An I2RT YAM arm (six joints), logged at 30 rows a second.
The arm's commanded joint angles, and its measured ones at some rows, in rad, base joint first. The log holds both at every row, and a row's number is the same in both.
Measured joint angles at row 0:
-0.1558 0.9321 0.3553 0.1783 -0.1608 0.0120
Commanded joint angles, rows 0 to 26:
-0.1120 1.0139 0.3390 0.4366 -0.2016 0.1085
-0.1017 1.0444 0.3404 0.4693 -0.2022 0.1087
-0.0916 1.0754 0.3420 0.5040 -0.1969 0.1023
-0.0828 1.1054 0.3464 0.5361 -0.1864 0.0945
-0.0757 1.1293 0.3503 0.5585 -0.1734 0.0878
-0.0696 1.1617 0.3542 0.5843 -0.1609 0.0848
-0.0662 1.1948 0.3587 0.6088 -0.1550 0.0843
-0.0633 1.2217 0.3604 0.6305 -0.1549 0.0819
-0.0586 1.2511 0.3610 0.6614 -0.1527 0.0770
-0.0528 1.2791 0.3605 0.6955 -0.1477 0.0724
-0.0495 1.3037 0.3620 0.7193 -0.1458 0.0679
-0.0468 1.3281 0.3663 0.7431 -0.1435 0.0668
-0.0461 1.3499 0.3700 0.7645 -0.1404 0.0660
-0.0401 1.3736 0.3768 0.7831 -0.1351 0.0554
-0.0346 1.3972 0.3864 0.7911 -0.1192 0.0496
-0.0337 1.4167 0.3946 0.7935 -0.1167 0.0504
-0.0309 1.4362 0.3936 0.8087 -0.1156 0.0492
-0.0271 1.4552 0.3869 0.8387 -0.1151 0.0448
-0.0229 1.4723 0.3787 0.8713 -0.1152 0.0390
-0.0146 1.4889 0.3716 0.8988 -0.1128 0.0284
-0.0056 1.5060 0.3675 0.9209 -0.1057 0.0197
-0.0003 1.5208 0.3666 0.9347 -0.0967 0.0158
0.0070 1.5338 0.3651 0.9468 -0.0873 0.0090
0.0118 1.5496 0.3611 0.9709 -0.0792 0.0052
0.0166 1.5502 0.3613 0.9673 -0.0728 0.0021
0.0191 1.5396 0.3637 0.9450 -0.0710 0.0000
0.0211 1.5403 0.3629 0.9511 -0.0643 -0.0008
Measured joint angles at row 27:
0.0093 1.5425 0.3714 0.8749 -0.1108 0.0250
